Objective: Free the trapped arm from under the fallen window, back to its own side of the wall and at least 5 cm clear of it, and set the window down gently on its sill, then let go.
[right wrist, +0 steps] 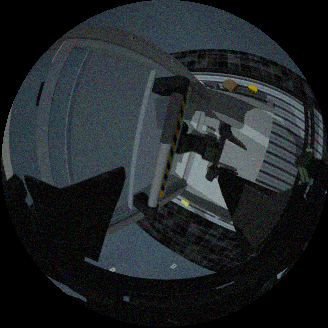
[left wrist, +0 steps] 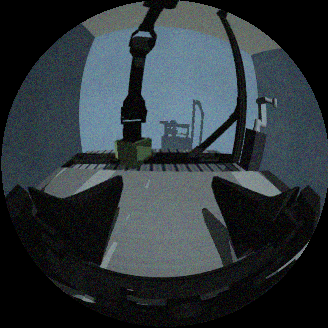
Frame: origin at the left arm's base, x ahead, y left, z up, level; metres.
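Where they show: left gripper, fingertip midpoint: (right wrist: 242, 161) (left wrist: 168, 181); right gripper, fingertip midpoint: (right wrist: 173, 174); right arm's base, origin of the base link: (right wrist: 310, 167) (left wrist: 132, 139).
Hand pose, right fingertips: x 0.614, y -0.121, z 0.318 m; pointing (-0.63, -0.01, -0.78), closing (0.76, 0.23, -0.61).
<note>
Things, the pixels of their top centre, and the offset from my right fingertips. "spot": a spot on its surface instead.
- window, surface spot: (right wrist: 102, 115) spot: 0.015 m up, 0.117 m back, 0.027 m left
- yellow-and-black striped edge, surface spot: (right wrist: 171, 152) spot: 0.174 m down, 0.112 m back, 0.044 m right
- brown block, middle of its top: (right wrist: 229, 83) 0.376 m down, 0.070 m back, 0.267 m left
- yellow piece, middle of its top: (right wrist: 252, 88) 0.410 m down, 0.029 m ahead, 0.298 m left
The window (right wrist: 102, 115), a pale translucent pane in a grey frame, fills the left of the right wrist view. Its grey bar handle (right wrist: 158, 175) has black end mounts, beside a yellow-and-black striped edge (right wrist: 171, 152). My left gripper (right wrist: 242, 161) (left wrist: 168, 181) is open and empty; it shows just past the striped edge, over a pale surface. Part of its arm is hidden by that edge, and I cannot tell if they touch. My right gripper (right wrist: 173, 174) is open and empty, facing the handle and apart from it. The sill cannot be made out clearly.
In the left wrist view a dark jointed arm (left wrist: 136, 75) rises from a green block (left wrist: 134, 151), left of a black post (left wrist: 242, 95) with a diagonal brace. A dark brick wall (right wrist: 215, 60), a brown block (right wrist: 230, 85) and a yellow piece (right wrist: 252, 88) show in the right wrist view.
</note>
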